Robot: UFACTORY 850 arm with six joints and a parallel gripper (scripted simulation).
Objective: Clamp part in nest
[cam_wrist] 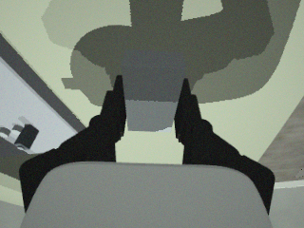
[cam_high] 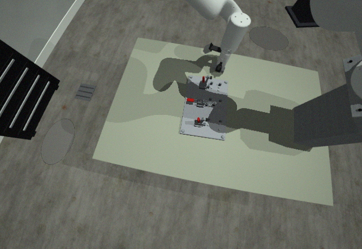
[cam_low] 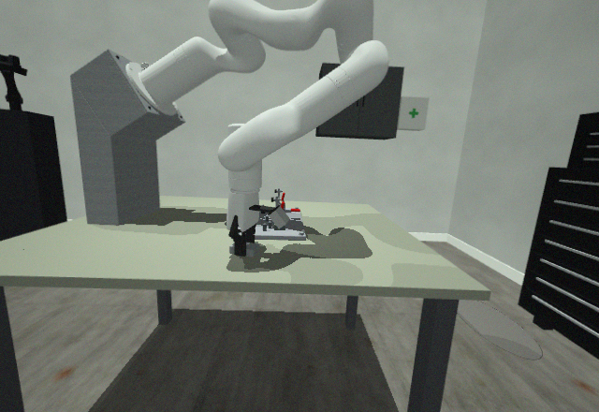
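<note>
The grey fixture plate is 13 cm ahead of my hand, 23 cm to the left of it and 1 cm below it. From my hand the other things lie so: grey block part (1 cm below).
</note>
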